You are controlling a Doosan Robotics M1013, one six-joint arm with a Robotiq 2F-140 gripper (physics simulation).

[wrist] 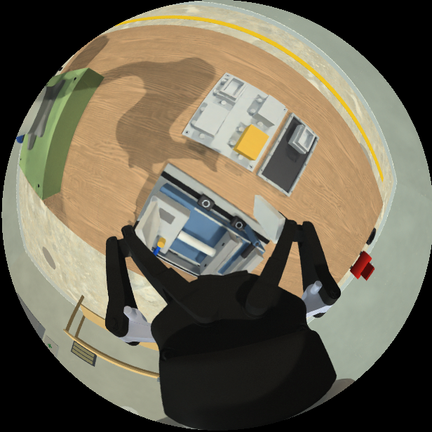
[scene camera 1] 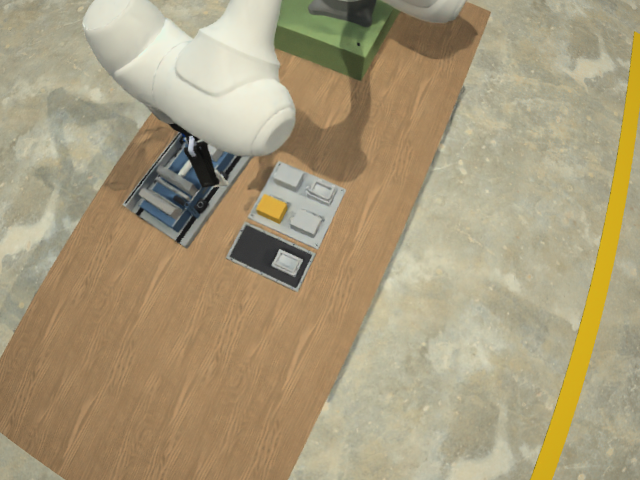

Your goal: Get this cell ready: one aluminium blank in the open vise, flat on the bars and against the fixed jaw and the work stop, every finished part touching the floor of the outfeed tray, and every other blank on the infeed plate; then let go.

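Frame: origin at the arm's base, x back, y right, z up, level; metres.
Seen in the pictures: gripper, fingertip midpoint: [scene camera 1: 220, 156].
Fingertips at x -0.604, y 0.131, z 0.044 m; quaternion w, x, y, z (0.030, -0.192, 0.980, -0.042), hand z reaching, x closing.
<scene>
Pixels of each thing's top centre, then the offset from my fingertips to it. Level surfaces: height alone.
- vise, middle of its top: [scene camera 1: 180, 165] dx -0.030, dy +0.102, dz -0.040 m
- grey infeed plate, middle of its top: [scene camera 1: 297, 203] dx -0.011, dy -0.176, dz -0.131 m
- plain aluminium blank, middle of its top: [scene camera 1: 288, 175] dx +0.040, dy -0.139, dz -0.096 m
- plain blank, middle of its top: [scene camera 1: 305, 221] dx -0.061, dy -0.214, dz -0.096 m
- pocketed finished part, middle of its top: [scene camera 1: 322, 189] dx +0.028, dy -0.227, dz -0.097 m
- yellow block, middle of its top: [scene camera 1: 271, 206] dx -0.049, dy -0.125, dz -0.096 m
- wooden table, its level: dz -0.140 m
My gripper [wrist: 206, 207] is open and empty, above the vise [scene camera 1: 178, 222] [wrist: 200, 225]. In the scene view the arm hides one of its fingers. The vise has a blue body and grey jaws; no blank shows between them, though the gripper partly hides it. On the grey infeed plate [scene camera 1: 295, 197] [wrist: 227, 117] sit one plain aluminium blank [scene camera 1: 288, 178] [wrist: 211, 120], another plain blank [scene camera 1: 307, 222] [wrist: 271, 111], a pocketed finished part [scene camera 1: 321, 191] [wrist: 232, 87] and a yellow block [scene camera 1: 272, 208] [wrist: 252, 142]. Another finished part [scene camera 1: 287, 261] [wrist: 303, 138] is in the black-floored outfeed tray [scene camera 1: 253, 246] [wrist: 281, 167].
The wooden table [scene camera 1: 170, 335] [wrist: 165, 45] carries everything. The green robot base block [scene camera 1: 325, 51] [wrist: 70, 135] stands at the back. The white arm [scene camera 1: 217, 87] passes over the vise's rear part. The infeed plate lies between the vise and the table's long edge, beside the outfeed tray.
</scene>
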